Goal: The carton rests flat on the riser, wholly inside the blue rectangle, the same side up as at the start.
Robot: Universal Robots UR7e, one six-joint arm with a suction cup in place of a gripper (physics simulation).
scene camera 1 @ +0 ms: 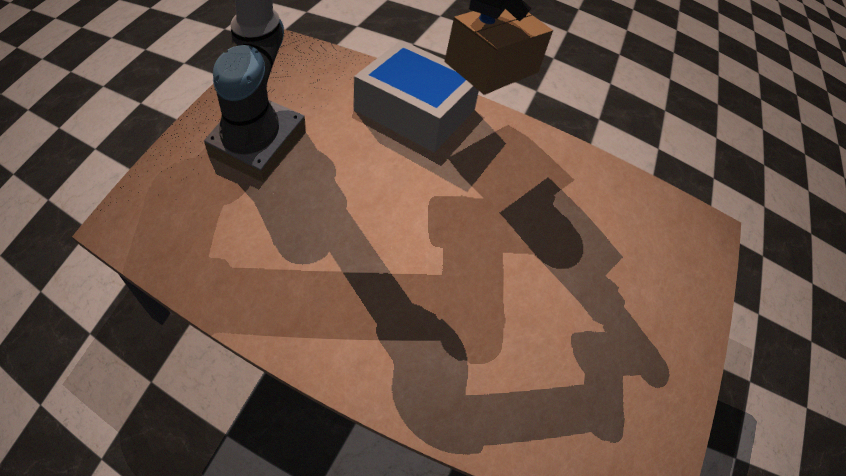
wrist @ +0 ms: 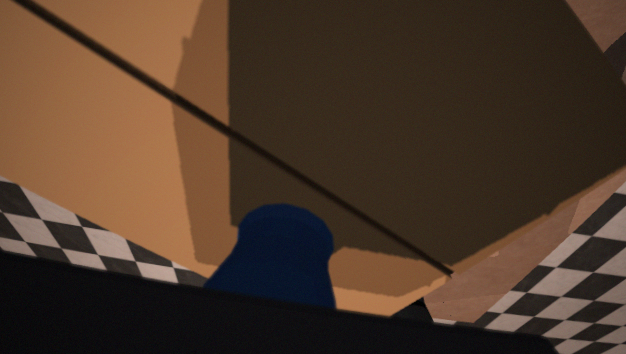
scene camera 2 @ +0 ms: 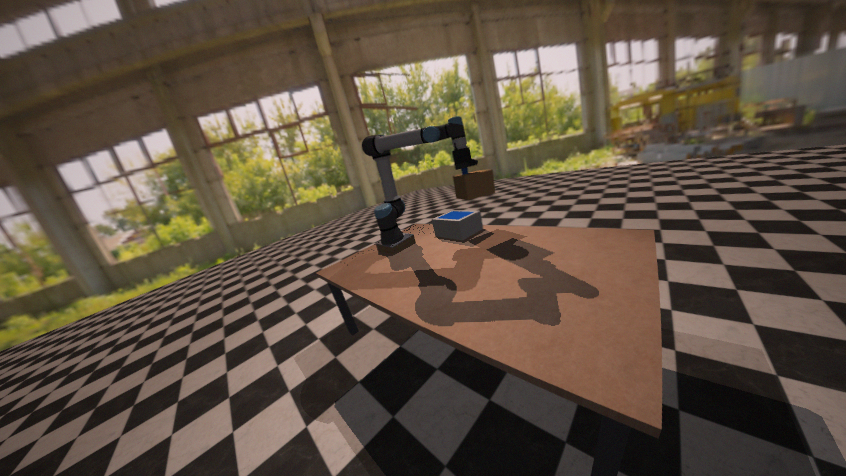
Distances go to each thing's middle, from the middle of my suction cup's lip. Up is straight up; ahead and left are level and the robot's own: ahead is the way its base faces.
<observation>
My suction cup is 40 mm short of the brown carton (scene camera 1: 489, 56), 10 mm to the right of it and 80 mm above it. Also, from my suction cup: grey riser (scene camera 2: 457, 224) 140 mm behind, 30 mm to the left, 320 mm below.
</observation>
